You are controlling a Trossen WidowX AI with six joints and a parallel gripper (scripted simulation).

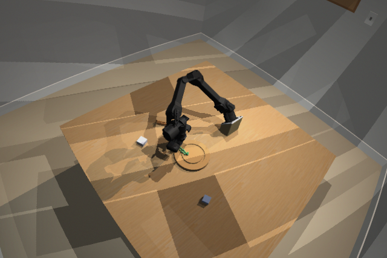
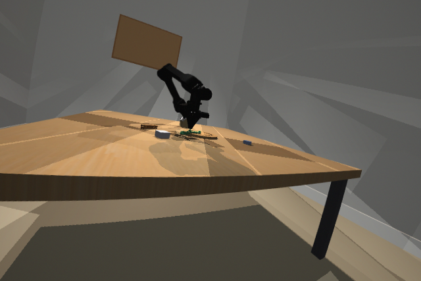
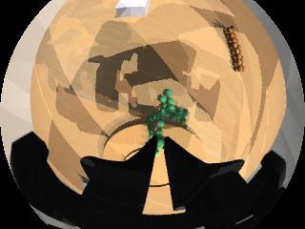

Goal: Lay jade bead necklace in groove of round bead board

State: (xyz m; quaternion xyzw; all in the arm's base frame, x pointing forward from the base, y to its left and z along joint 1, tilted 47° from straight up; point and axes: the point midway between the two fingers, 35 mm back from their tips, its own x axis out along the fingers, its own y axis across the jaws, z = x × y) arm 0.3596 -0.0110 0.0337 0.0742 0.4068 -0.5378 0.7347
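My gripper tip is 5 cm past the round wooden bead board, 7 cm to the right of it and 2 cm above it. From my gripper tip the other things lie so: blue block: 5 cm ahead, 33 cm to the left, 2 cm below; then pale grey block: 16 cm ahead, 14 cm to the right, 2 cm below.
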